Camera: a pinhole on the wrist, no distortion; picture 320 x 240 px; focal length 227.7 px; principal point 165.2 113.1 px. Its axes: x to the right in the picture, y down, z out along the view. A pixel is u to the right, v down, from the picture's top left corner.
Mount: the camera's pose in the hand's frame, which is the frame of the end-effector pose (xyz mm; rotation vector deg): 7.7 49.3 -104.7 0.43 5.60 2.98
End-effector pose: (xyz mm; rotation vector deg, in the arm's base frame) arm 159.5 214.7 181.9 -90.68 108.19 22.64
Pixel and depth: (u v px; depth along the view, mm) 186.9 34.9 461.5
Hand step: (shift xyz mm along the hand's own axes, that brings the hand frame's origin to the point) 104.7 -109.0 348.7
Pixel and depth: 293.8 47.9 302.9
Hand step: 211.8 -29.9 179.2
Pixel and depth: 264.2 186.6 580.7
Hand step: 305.7 246.8 450.5
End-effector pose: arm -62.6 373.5 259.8 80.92 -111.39 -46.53
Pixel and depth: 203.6 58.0 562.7
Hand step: 164.0 -84.5 444.7
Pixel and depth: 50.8 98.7 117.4
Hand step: -39.1 38.2 17.8
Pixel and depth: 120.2 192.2 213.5
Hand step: -17.2 120.1 112.6
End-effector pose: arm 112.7 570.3 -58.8 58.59 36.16 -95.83
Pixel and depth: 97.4 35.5 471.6
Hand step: -77.5 -120.9 376.7
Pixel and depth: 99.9 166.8 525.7
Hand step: -97.1 162.6 434.4
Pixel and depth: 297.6 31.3 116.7
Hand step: 88.7 10.4 4.4
